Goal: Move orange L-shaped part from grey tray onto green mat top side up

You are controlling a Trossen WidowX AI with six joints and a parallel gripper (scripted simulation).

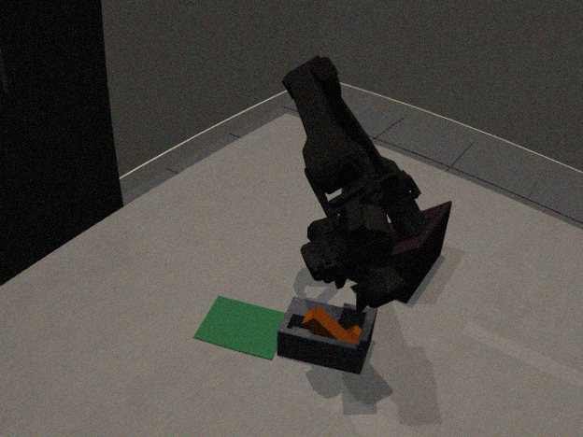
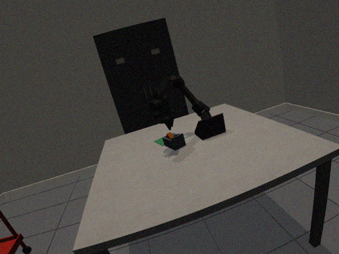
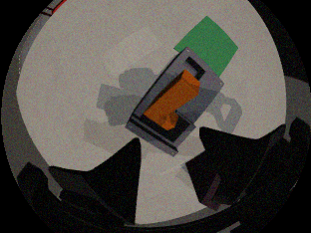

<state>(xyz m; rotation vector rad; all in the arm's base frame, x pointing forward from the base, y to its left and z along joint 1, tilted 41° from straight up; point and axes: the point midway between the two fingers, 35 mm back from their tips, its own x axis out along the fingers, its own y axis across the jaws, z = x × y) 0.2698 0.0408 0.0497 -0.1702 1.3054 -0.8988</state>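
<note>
Right now the orange L-shaped part is 1 cm behind my gripper tip, 1 cm to the right of it and 10 cm below it. From my gripper tip the other things lie so: green mat (4 cm ahead, 18 cm to the right, 15 cm below).
</note>
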